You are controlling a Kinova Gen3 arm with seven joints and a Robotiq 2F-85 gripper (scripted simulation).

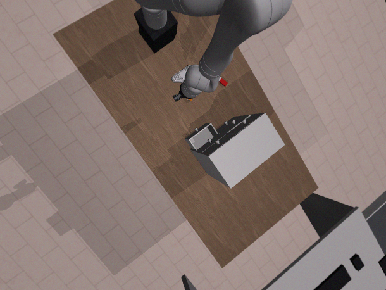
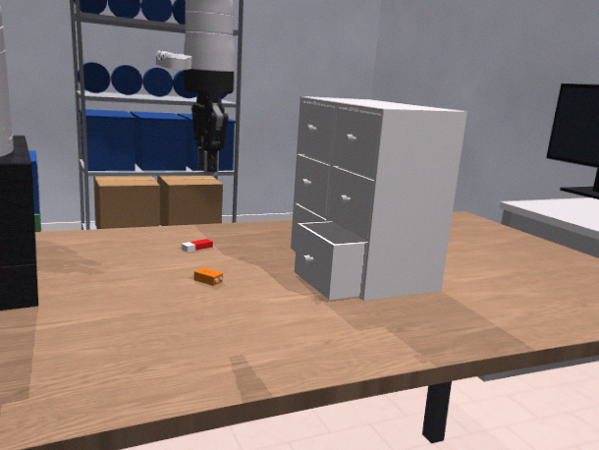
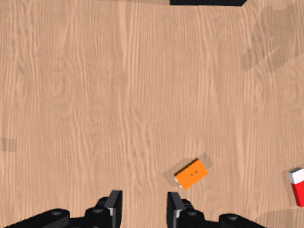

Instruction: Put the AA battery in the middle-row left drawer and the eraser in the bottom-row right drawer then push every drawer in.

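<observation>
Right now the eraser is 270 mm to the left of my hand, 230 mm below it and 60 mm ahead of it. Also, from my hand: AA battery: 330 mm ahead, 110 mm to the left, 110 mm below; orange battery: 230 mm below, 70 mm to the left, 40 mm ahead.
</observation>
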